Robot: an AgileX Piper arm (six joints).
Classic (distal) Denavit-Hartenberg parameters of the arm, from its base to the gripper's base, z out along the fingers. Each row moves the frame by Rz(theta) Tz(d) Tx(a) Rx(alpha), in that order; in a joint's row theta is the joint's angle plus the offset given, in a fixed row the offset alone. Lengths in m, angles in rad.
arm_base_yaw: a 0, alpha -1.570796, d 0.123, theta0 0
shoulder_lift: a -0.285, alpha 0, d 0, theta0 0.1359
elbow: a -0.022, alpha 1.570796, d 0, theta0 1.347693
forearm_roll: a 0, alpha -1.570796, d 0.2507, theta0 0
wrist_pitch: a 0, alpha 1.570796, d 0, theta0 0
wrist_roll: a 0, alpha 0, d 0.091, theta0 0
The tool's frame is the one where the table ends.
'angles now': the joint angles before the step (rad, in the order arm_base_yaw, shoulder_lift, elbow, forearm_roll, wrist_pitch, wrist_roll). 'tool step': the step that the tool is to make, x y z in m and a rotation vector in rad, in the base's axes. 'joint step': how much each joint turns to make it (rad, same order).
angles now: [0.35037, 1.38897, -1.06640, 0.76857, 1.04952, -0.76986]
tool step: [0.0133, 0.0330, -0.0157, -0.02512, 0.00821, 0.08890]
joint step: [0.09508, 0.11749, -0.06234, -0.00682, -0.03503, -0.02117]
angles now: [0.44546, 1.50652, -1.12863, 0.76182, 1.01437, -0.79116]
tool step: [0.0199, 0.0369, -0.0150, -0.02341, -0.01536, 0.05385]
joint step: [0.08244, 0.13937, -0.10662, -0.01917, -0.05020, 0.00225]
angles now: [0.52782, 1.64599, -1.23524, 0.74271, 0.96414, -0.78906]
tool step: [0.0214, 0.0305, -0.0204, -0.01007, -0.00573, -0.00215]
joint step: [0.04858, 0.13363, -0.09513, -0.00305, -0.06298, 0.01543]
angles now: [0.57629, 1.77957, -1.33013, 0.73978, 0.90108, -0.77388]
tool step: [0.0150, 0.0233, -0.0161, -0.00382, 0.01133, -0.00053]
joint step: [0.03064, 0.10462, -0.08670, 0.00102, -0.02353, 0.02099]
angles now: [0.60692, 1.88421, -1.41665, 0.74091, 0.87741, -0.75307]
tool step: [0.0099, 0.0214, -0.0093, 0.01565, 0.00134, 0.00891]
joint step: [0.02774, 0.08036, -0.08261, 0.01512, -0.01272, 0.00683]
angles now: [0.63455, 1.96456, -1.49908, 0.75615, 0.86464, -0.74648]
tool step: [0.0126, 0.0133, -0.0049, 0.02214, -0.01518, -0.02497]
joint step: [0.00895, 0.05941, -0.07063, 0.01099, -0.02987, 0.01436]
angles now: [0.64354, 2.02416, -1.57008, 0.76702, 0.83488, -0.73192]
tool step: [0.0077, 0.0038, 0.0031, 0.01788, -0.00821, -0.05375]
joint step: [0.00005, 0.01525, -0.03337, -0.00470, -0.03203, 0.04732]
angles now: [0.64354, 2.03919, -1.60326, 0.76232, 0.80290, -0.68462]
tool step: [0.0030, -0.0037, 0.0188, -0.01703, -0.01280, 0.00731]
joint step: [-0.00902, -0.01473, -0.05618, -0.06229, 0.05870, 0.05490]
